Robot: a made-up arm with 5 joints. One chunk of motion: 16 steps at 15 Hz.
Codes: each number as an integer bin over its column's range. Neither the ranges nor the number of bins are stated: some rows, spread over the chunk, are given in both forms.
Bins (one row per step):
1: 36 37 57 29 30 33
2: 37 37 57 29 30 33
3: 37 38 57 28 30 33
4: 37 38 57 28 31 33
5: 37 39 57 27 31 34
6: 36 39 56 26 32 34
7: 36 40 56 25 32 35
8: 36 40 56 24 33 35
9: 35 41 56 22 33 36
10: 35 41 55 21 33 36
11: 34 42 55 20 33 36
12: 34 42 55 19 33 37
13: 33 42 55 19 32 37
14: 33 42 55 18 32 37
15: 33 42 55 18 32 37
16: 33 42 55 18 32 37
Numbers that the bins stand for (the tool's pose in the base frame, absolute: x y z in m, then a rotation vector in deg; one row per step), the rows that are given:
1: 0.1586 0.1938 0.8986 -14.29 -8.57 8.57
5: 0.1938 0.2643 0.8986 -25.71 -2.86 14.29
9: 0.1233 0.3348 0.8633 -54.29 8.57 25.71
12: 0.0881 0.3700 0.8281 -71.43 8.57 31.43
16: 0.0529 0.3700 0.8281 -77.14 2.86 31.43
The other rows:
2: 0.1938 0.1938 0.8986 -14.29 -8.57 8.57
3: 0.1938 0.2290 0.8986 -20.00 -8.57 8.57
4: 0.1938 0.2290 0.8986 -20.00 -2.86 8.57
6: 0.1586 0.2643 0.8633 -31.43 2.86 14.29
7: 0.1586 0.2995 0.8633 -37.14 2.86 20.00
8: 0.1586 0.2995 0.8633 -42.86 8.57 20.00
10: 0.1233 0.3348 0.8281 -60.00 8.57 25.71
11: 0.0881 0.3700 0.8281 -65.71 8.57 25.71
13: 0.0529 0.3700 0.8281 -71.43 2.86 31.43
14: 0.0529 0.3700 0.8281 -77.14 2.86 31.43
15: 0.0529 0.3700 0.8281 -77.14 2.86 31.43

